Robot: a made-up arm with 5 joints.
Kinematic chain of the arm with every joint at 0, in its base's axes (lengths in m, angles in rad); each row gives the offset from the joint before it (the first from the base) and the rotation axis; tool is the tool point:
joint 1: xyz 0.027 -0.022 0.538 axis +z
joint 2: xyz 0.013 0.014 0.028 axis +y
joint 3: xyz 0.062 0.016 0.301 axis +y
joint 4: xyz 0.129 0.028 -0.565 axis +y
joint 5: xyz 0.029 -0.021 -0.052 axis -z
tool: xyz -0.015 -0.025 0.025
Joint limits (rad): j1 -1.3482..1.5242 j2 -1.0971..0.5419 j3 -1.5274..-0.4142 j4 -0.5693..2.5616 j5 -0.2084..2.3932
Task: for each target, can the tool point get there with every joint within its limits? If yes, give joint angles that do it. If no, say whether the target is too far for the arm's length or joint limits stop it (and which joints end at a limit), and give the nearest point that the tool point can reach.
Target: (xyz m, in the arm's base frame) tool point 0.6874 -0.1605 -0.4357
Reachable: no: too far | nearest point 0.4539 -0.1115 0.2138 | short by 0.692 m
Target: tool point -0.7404 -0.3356 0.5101
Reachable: no: joint limits stop it (at a limit: joint 1, joint 3, joint 4, joint 5) | nearest point 0.1214 -0.3963 0.3971 | short by 0.871 m
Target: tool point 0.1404 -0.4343 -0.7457
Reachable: no: too far | nearest point 0.1578 -0.3030 0.1823 | short by 0.937 m
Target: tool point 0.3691 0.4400 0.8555
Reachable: yes | joints 0.8535 -0.2000 -1.1460 2.2523 1.3420
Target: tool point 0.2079 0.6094 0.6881
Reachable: yes | joints 1.1990 -0.0071 -1.0267 -0.0725 1.9908
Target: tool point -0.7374 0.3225 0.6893
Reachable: no: joint limits stop it (at a limit: joint 1, joint 3, joint 4, joint 5) | nearest point -0.0203 0.3709 0.7234 | short by 0.720 m
